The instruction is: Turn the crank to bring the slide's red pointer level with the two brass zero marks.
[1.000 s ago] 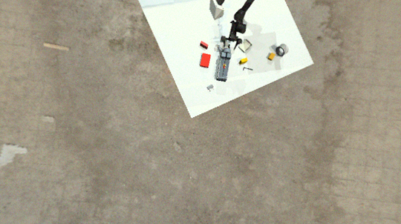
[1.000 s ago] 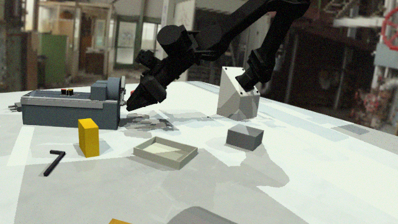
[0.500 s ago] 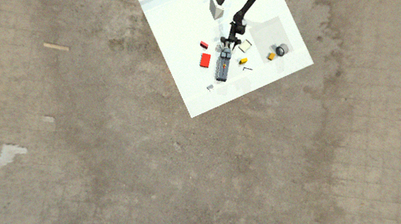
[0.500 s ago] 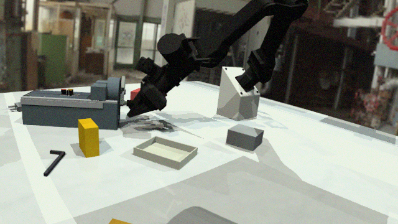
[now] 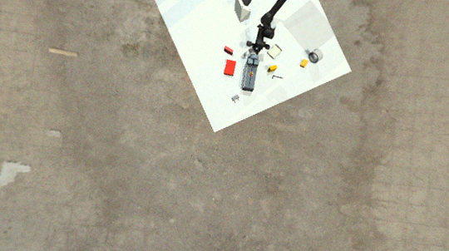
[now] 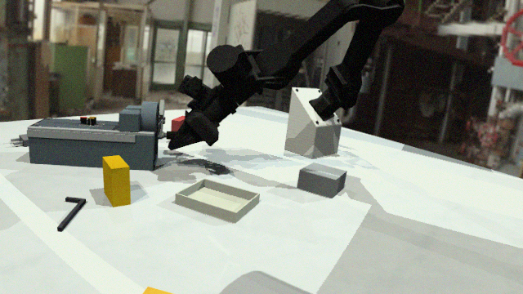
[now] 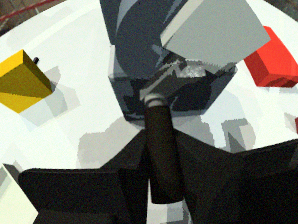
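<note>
The dark crank handle is 2 cm above my gripper tip, 1 cm to the left of it and 1 cm behind it. Round my gripper tip: red pointer: 13 cm to the right, 13 cm ahead, 4 cm above; shallow grey tray: 18 cm to the left, 4 cm below, 4 cm ahead; yellow block: 16 cm ahead, 7 cm to the left, 1 cm below.
</note>
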